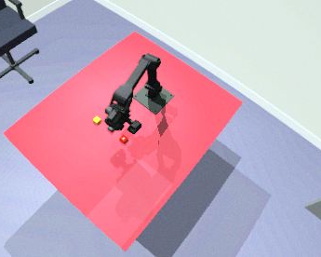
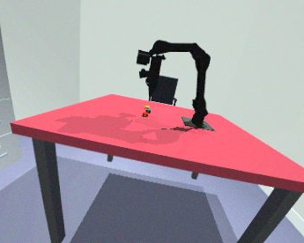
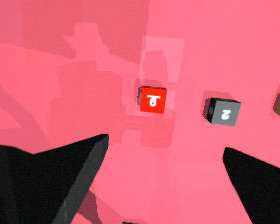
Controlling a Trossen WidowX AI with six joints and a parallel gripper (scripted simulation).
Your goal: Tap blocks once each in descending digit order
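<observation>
Now: the red block 10 mm ahead of my gripper tip, 10 mm to the left of it and 110 mm below it. The rest, counted from my gripper tip: yellow block: 180 mm to the right, 110 mm below; grey block: 10 mm behind, 80 mm to the right, 110 mm below.
</observation>
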